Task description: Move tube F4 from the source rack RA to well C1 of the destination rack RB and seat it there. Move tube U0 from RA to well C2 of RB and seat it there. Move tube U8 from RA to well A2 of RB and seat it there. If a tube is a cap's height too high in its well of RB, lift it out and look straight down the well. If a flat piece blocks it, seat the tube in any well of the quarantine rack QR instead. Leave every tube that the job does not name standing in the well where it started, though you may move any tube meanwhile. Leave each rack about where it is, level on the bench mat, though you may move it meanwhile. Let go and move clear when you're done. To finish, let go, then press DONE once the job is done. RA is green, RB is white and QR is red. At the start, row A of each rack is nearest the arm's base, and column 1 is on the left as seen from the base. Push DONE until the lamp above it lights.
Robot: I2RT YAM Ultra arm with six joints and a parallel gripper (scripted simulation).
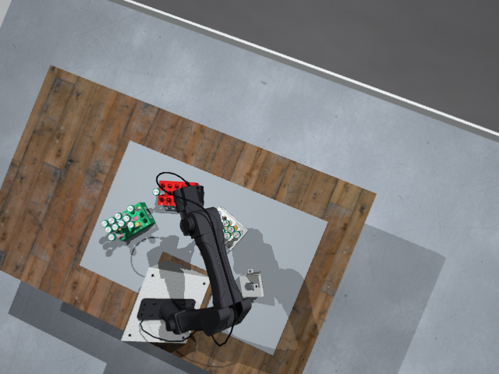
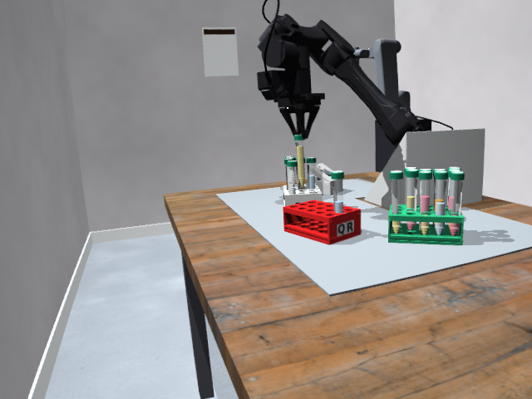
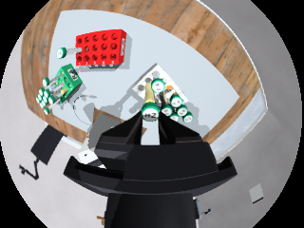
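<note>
Right now my hand is 6 cm above the tube with yellow filling and 1 cm short of it. Also, from my hand: red rack QR (16 cm to the left, 16 cm below, 5 cm ahead); tube (21 cm to the left, 12 cm below, 4 cm ahead); white rack RB (16 cm below, 4 cm to the right, 2 cm behind).
</note>
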